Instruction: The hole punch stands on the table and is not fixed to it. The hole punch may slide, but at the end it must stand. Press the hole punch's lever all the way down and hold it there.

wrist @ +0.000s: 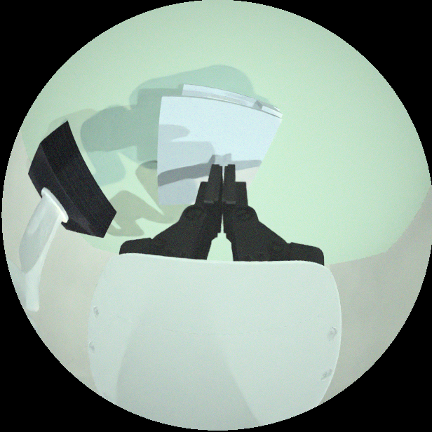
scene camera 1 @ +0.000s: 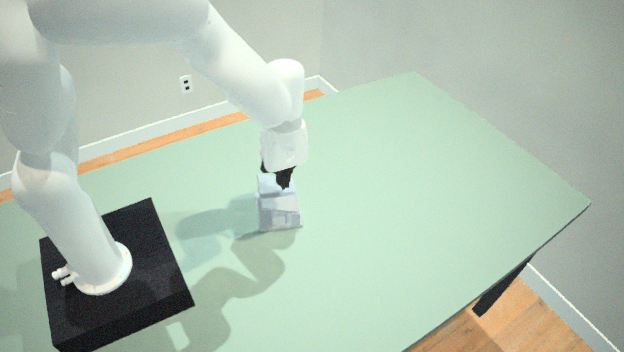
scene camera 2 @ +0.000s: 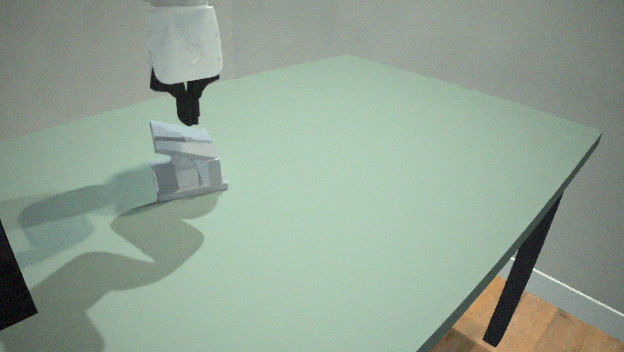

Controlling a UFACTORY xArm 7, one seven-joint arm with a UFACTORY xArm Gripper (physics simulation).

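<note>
The pale grey-blue hole punch stands upright on the green table. Its broad flat lever is up: it slopes, with its raised edge on the far side in scene camera 2, and a gap shows between it and the base. My gripper is shut and empty, pointing down. Its fingertips are close above the lever's raised end; whether they touch it, I cannot tell. In the wrist view the lever hides most of the punch's base.
The black mounting block of the arm stands on the table to the left of the punch. Shadows of the arm fall across the table and over the lever. Grey walls stand behind the table.
</note>
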